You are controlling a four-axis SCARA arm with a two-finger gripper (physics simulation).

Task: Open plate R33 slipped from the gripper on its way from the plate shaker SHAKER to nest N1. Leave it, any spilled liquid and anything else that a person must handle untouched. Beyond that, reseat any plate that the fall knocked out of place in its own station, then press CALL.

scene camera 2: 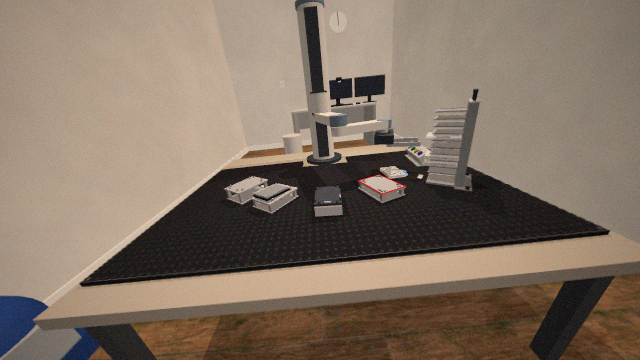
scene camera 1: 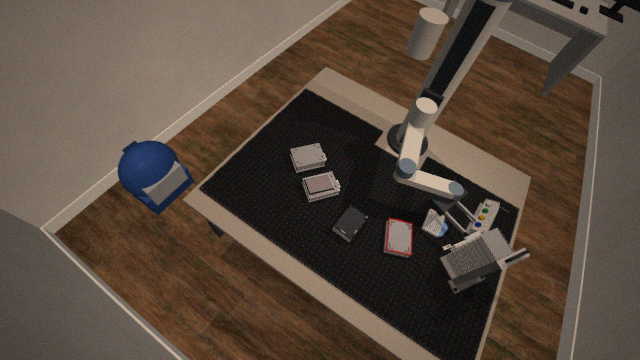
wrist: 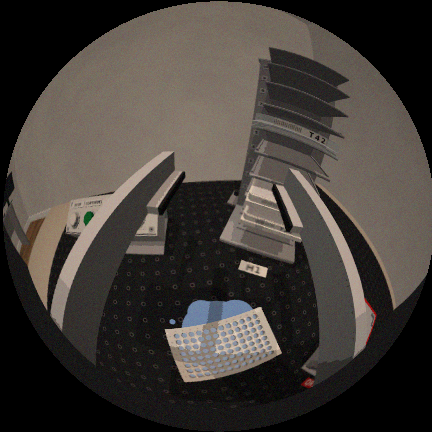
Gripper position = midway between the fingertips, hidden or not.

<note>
The gripper (wrist: 230, 168) carries nothing. Also in view: a well plate with blue patch (wrist: 219, 348). Also in view: a button box (wrist: 149, 238).
</note>
